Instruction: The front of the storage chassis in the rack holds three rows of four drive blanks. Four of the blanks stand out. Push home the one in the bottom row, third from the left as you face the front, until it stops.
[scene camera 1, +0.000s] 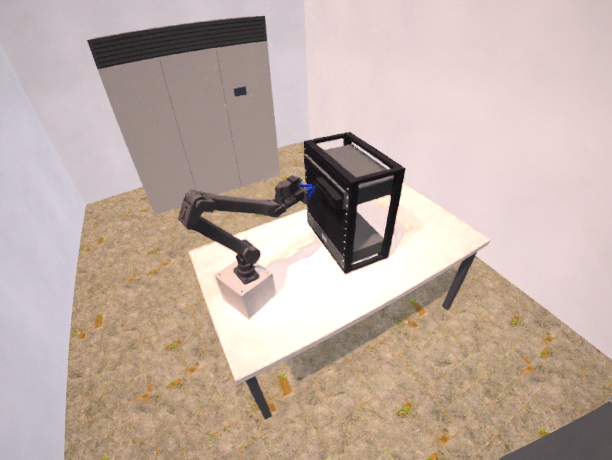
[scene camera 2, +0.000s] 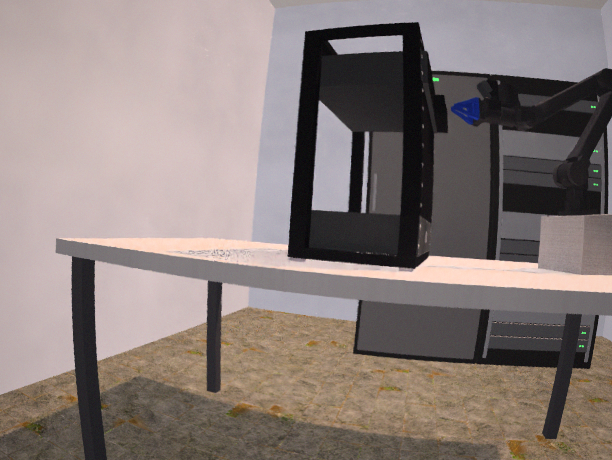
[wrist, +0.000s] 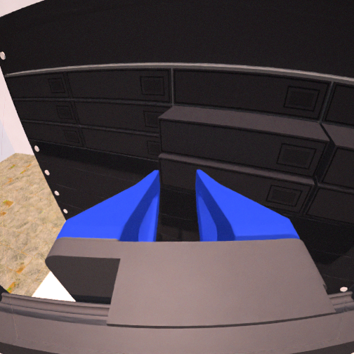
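Pixels of known places: gripper, fingertip midpoint: (scene camera 1: 313, 186) (scene camera 2: 452, 107); arm's base, origin of the base link: (scene camera 1: 246, 274) (scene camera 2: 577, 215).
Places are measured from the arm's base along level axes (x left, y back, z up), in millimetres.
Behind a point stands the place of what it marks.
In the wrist view the third blank of the bottom row (wrist: 255, 184) stands out; the right finger hides part of its face. The third blank of the middle row (wrist: 225, 140) stands out above it. The fourth blanks of the middle row (wrist: 342, 165) and bottom row (wrist: 330, 202) stand out too. The protruding blanks show as a dark block (scene camera 1: 330, 192) @(x -93, y -455, z 309 mm) (scene camera 2: 440, 114) @(x 31, y -498, z 254 mm) in the scene views. My gripper (scene camera 1: 312, 189) @(x 36, y -462, z 279 mm) (scene camera 2: 453, 108) @(x 36, y -462, z 279 mm) (wrist: 177, 178) is shut to a narrow gap and empty. Its blue tips are before the bottom third blank's left end, a short distance off the block.
The black rack (scene camera 1: 351, 220) @(x -208, y -484, z 197 mm) (scene camera 2: 411, 150) @(x 277, y -623, z 79 mm) stands on the white table (scene camera 1: 310, 320) @(x -302, y -143, z -180 mm) (scene camera 2: 240, 279) @(x 376, y -945, z -210 mm). The third blank of the top row (wrist: 225, 90) and the two left columns sit flush. The arm's base block (scene camera 1: 245, 297) @(x -104, y 69, z -17 mm) (scene camera 2: 570, 245) @(x 79, y -76, z -99 mm) is in front of the rack. Cabinets stand behind.
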